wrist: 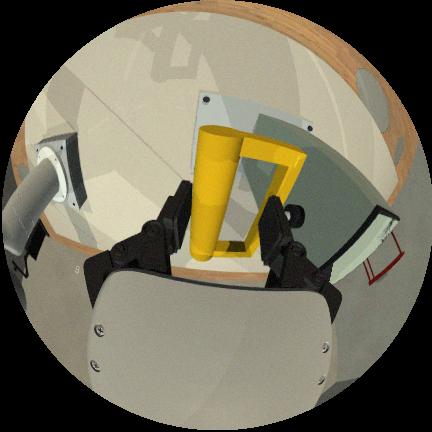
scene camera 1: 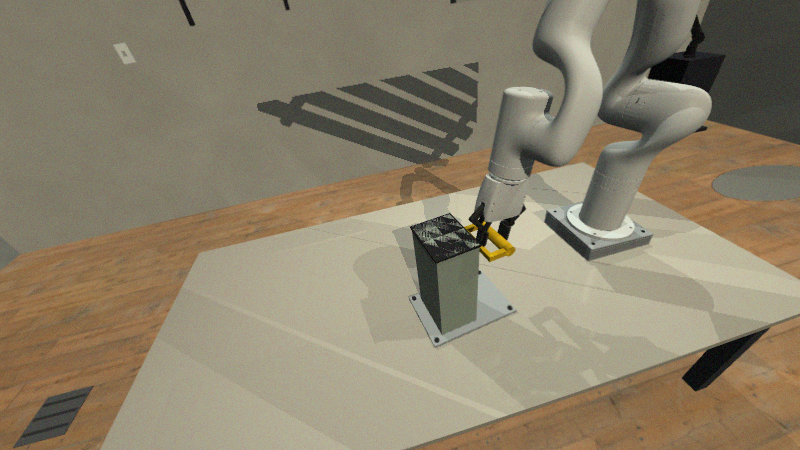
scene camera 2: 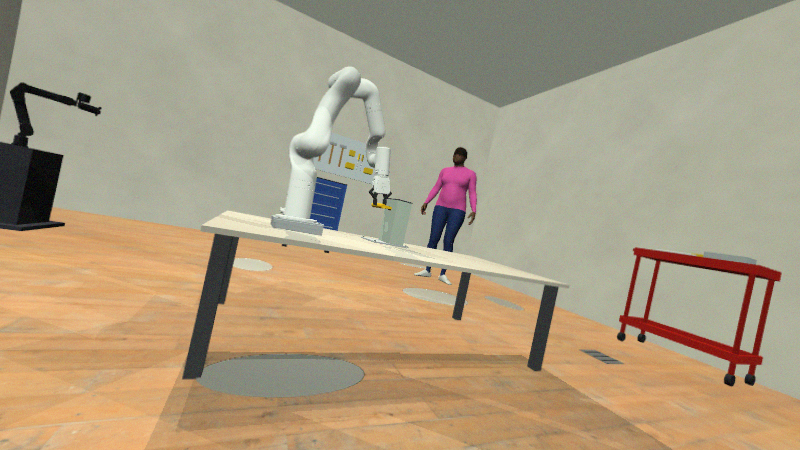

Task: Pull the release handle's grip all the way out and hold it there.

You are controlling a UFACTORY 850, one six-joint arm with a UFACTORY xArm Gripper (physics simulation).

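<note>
The yellow release handle is a thick round grip bar on a rectangular frame, at the upper side of a tall grey-green box. My gripper is partly open, pointing down over the handle. In the wrist view the left finger is close beside the grip bar's outer side. The right finger is over the frame's inner side, with a visible gap to the bar. Whether the left finger touches the bar is unclear.
The box stands on a pale base plate with dark bolts, on the table. A black knob is on the box near the right finger. A person stands behind the table; a red cart is at the right.
</note>
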